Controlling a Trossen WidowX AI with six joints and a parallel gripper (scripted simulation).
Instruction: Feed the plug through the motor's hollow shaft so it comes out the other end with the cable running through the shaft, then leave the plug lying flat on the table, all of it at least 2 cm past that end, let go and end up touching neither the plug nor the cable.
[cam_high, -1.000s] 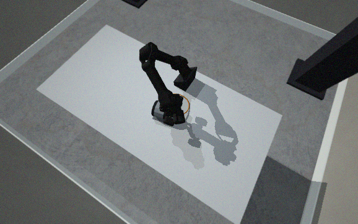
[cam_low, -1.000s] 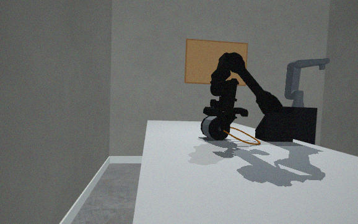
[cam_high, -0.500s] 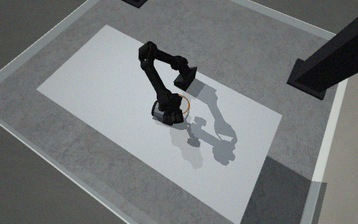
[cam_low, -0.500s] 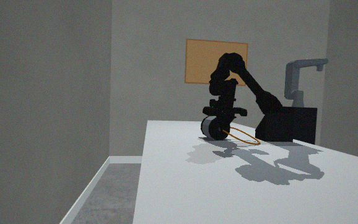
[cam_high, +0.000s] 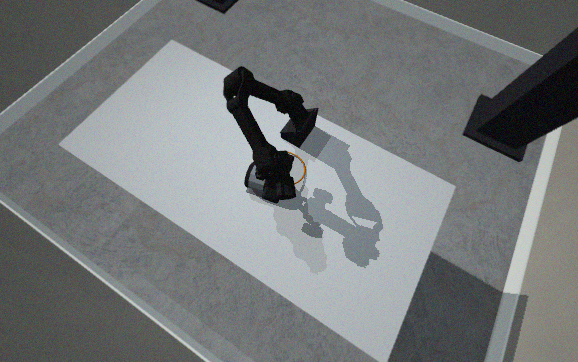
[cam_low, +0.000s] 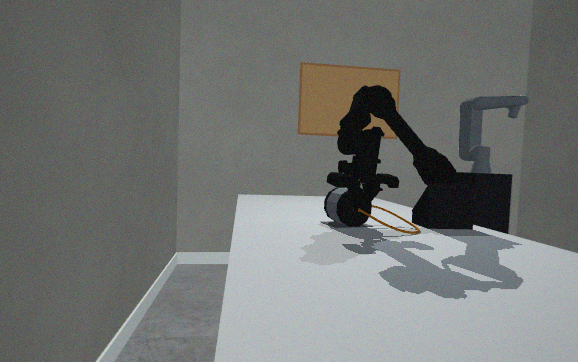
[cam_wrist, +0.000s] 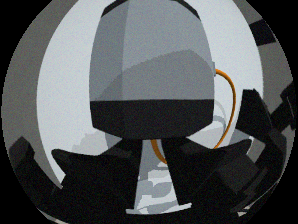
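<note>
Right now my hand is 3 cm to the left of the plug, 3 cm above it and 1 cm short of it.
</note>
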